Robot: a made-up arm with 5 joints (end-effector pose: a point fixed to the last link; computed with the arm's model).
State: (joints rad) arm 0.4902 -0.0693 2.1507 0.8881 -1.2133
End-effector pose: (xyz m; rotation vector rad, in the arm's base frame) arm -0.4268 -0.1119 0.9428 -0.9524 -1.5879 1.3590
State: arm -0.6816 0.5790 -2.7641 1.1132 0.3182
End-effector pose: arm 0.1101 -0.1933 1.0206 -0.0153 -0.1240 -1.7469
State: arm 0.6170 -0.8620 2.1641 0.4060 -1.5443
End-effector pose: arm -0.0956 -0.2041 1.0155 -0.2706 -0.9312 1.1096
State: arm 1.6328 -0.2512 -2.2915 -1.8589 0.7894
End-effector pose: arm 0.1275 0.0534 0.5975 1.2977 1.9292 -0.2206
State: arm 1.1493 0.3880 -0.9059 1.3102 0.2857
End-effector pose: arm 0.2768 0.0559 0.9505 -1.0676 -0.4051 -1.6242
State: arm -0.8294 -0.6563 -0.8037 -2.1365 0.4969
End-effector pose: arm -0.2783 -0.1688 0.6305 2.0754 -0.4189 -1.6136
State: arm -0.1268 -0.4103 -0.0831 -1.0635 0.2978
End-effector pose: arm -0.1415 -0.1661 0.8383 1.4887 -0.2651 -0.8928
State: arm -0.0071 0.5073 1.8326 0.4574 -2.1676
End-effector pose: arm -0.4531 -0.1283 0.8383 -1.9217 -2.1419 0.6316
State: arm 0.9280 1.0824 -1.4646 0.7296 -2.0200
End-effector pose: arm -0.0703 0.2167 1.0938 -0.5654 1.2017 -2.2427
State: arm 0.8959 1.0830 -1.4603 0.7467 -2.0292
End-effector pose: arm -0.0726 0.2148 1.0955 -0.5952 1.2121 -2.2048
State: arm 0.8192 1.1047 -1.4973 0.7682 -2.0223
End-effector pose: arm -0.0974 0.2087 1.1000 -0.5895 1.1783 -2.1451
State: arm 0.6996 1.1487 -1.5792 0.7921 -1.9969
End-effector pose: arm -0.1452 0.1916 1.1058 -0.5404 1.1043 -2.0588
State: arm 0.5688 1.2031 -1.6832 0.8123 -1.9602
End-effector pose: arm -0.2012 0.1609 1.1088 -0.4618 1.0207 -1.9588
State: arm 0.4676 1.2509 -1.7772 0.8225 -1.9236
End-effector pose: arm -0.2465 0.1268 1.1069 -0.3780 0.9548 -1.8762
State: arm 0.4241 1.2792 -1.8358 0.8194 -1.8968
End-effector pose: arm -0.2719 0.1063 1.1024 -0.3107 0.9149 -1.8431
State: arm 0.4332 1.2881 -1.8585 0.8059 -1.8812
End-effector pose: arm -0.2808 0.1045 1.0984 -0.2646 0.8942 -1.8603
